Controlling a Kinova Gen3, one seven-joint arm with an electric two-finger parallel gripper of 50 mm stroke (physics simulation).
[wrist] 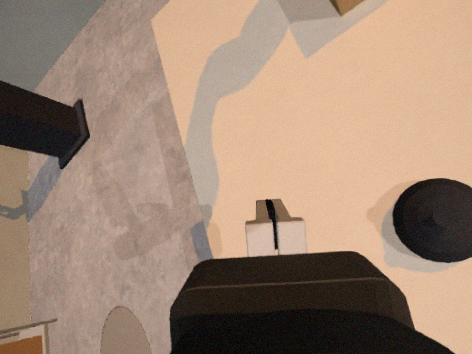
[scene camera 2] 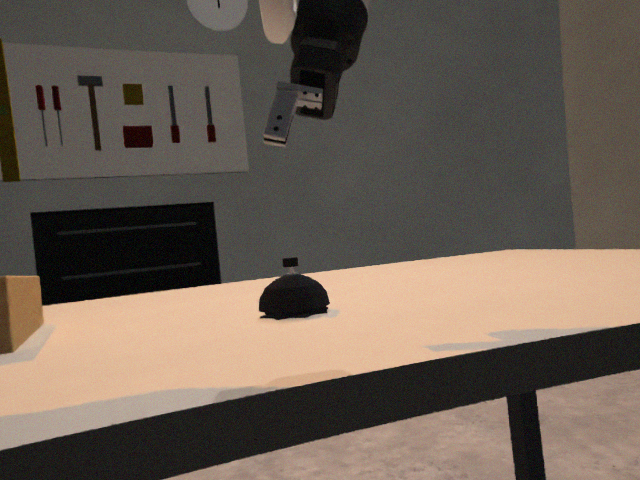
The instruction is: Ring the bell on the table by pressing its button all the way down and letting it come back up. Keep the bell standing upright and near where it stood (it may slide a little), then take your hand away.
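A black dome-shaped bell stands upright on the light table. Its small black button stands raised on a thin stem above the dome in the scene view. In the wrist view the bell is at the right edge and partly cut off. My gripper is shut with nothing between the fingers. It hangs high above the table, well above the bell and apart from it. In the wrist view the fingertips are to the left of the bell.
A brown box stands on the table, at the left edge of the scene view and the top of the wrist view. The table's dark front edge runs across the scene view. A dark post shows at the left of the wrist view.
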